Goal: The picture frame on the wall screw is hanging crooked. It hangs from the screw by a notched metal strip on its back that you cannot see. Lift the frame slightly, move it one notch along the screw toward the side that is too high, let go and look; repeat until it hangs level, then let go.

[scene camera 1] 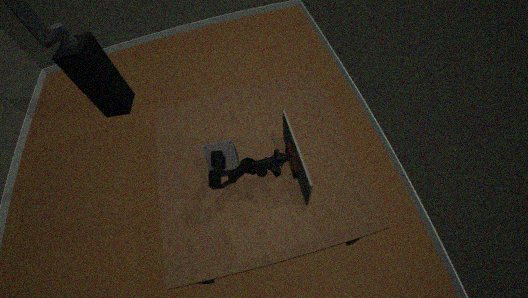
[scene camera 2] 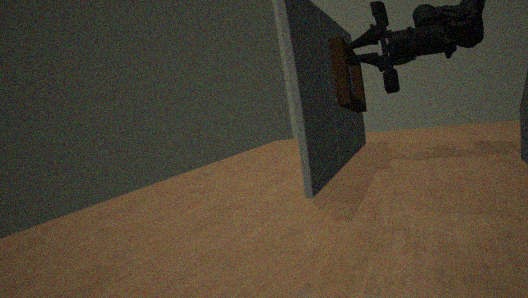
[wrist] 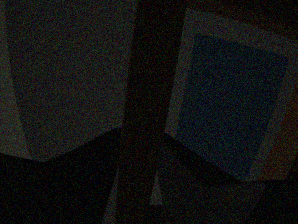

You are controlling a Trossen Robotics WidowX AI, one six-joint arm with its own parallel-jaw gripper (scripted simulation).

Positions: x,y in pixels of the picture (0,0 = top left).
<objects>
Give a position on a grey wall panel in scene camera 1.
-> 304,179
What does my gripper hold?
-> A brown wooden picture frame.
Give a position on a brown wooden picture frame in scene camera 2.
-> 349,86
</objects>
